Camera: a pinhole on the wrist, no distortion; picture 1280 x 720 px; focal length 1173.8 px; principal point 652.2 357.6 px. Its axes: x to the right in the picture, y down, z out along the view. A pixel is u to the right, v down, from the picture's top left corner.
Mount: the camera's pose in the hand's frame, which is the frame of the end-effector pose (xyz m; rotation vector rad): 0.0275 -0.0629 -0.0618 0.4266 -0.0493 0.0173
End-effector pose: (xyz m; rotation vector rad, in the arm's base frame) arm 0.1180 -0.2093 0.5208 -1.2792 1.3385 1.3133
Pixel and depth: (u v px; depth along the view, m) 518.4 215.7 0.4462
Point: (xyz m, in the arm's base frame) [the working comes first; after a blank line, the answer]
In the camera's frame: -0.0509 -0.0539 0.4462

0.3899 0.1329 0.4936
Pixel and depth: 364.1 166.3 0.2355
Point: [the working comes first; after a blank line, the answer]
In the camera's frame: -0.0578 -0.0384 0.2355

0.3051 -0.0587 0.5221
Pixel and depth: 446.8 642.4 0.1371
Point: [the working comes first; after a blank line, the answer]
In the camera's frame: -0.0240 0.0333 0.1371

0.2006 -0.1277 0.5055
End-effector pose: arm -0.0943 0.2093 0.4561 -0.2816 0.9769 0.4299
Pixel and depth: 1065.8 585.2 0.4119
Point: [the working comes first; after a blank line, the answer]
In the camera's frame: 0.1451 0.0799 0.4119

0.3148 0.2499 0.5222
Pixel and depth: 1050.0 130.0 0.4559
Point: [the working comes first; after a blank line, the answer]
In the camera's frame: 0.1545 -0.0884 0.4559

0.3801 0.0896 0.5031
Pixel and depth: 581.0 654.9 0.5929
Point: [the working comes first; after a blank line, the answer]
In the camera's frame: -0.0360 0.1502 0.5929

0.3634 0.2735 0.7821
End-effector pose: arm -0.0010 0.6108 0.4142 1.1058 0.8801 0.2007
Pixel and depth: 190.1 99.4 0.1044
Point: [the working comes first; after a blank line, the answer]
In the camera's frame: -0.0411 -0.0230 0.1044

-0.0318 0.5266 0.3196
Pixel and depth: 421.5 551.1 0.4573
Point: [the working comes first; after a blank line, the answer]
In the camera's frame: -0.0899 0.0754 0.4573

0.1614 0.2147 0.3638
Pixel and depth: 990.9 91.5 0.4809
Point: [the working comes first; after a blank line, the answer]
In the camera's frame: 0.1388 -0.1090 0.4809

0.2362 0.2893 0.0887
